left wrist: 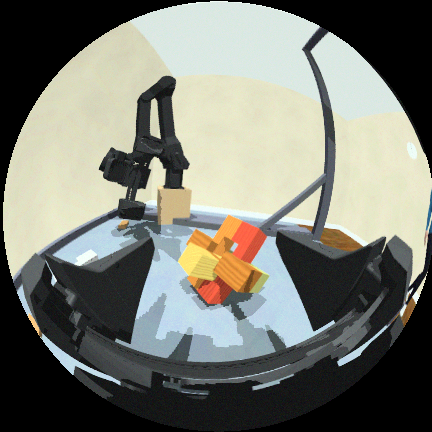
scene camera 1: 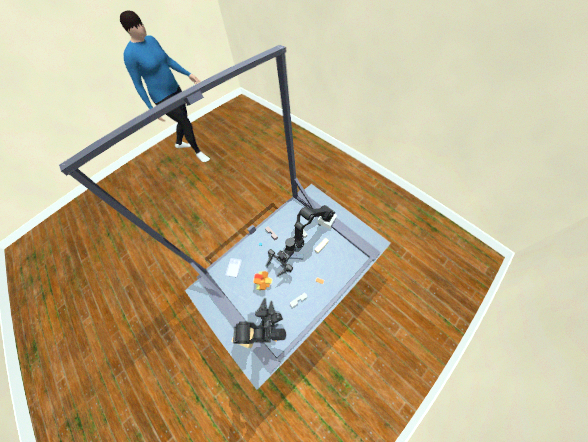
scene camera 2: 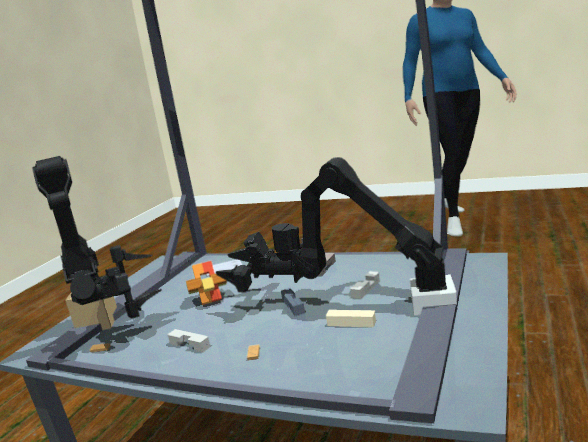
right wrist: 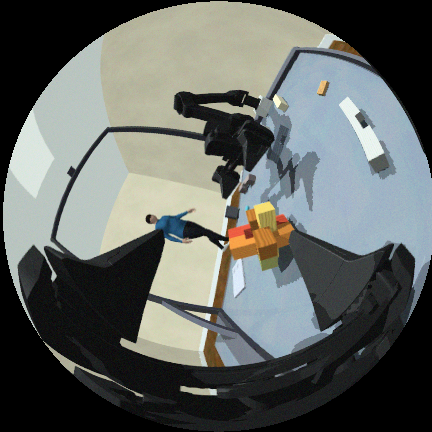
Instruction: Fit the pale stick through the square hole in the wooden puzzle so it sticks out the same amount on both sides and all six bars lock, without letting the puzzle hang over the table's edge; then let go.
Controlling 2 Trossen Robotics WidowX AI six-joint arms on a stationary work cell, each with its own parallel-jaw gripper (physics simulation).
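Frame: origin at the left arm's base, x ahead, y left, z up, level; centimetres.
Seen in the pictures: left gripper, between the fingertips: [left wrist: 214, 241] [scene camera 1: 271, 271] [scene camera 2: 222, 263] [right wrist: 234, 185]; right gripper, between the fingertips: [left wrist: 148, 179] [scene camera 1: 268, 299] [scene camera 2: 156, 272] [right wrist: 229, 236]; left arm's base, origin of its link: [scene camera 1: 327, 217] [scene camera 2: 432, 285] [right wrist: 257, 103]; right arm's base, origin of its link: [left wrist: 172, 187].
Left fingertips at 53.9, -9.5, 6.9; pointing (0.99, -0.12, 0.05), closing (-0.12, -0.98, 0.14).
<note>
Offsets run from my left fingertips to a thing's top centre, as dx, dy, dz.
The wooden puzzle [scene camera 1: 262, 281] [scene camera 2: 205, 284] [left wrist: 201, 262] [right wrist: 265, 241], of red, orange, brown and yellow bars, stands on the table, away from the edges. A small square opening shows beside its red bar in the left wrist view. The pale stick {-34.3, +16.1, -9.1} [scene camera 1: 321, 245] [scene camera 2: 350, 318] [right wrist: 280, 103] lies flat on the table, apart from the puzzle, near the left arm's white base. My left gripper [scene camera 1: 278, 264] [scene camera 2: 227, 264] [left wrist: 214, 241] is open and empty, close to the puzzle. My right gripper [scene camera 1: 267, 301] [scene camera 2: 154, 273] [right wrist: 229, 236] is open and empty, on the puzzle's other side, above the table.
A white notched bar {+4.4, +21.8, -9.1} [scene camera 1: 298, 300] [scene camera 2: 187, 340] [right wrist: 364, 134], an orange block {-12.8, +26.9, -11.1} [scene camera 1: 320, 281] [scene camera 2: 253, 352] [right wrist: 323, 88], a pinkish notched bar {-24.6, -19.1, -9.1} [scene camera 1: 271, 233] and a white plate {+9.8, -26.7, -11.3} [scene camera 1: 233, 267] lie around. A grey notched bar {-37.3, -1.9, -9.1} [scene camera 2: 364, 286] and dark piece {-18.4, +4.5, -9.1} [scene camera 2: 293, 301] lie near the stick.
</note>
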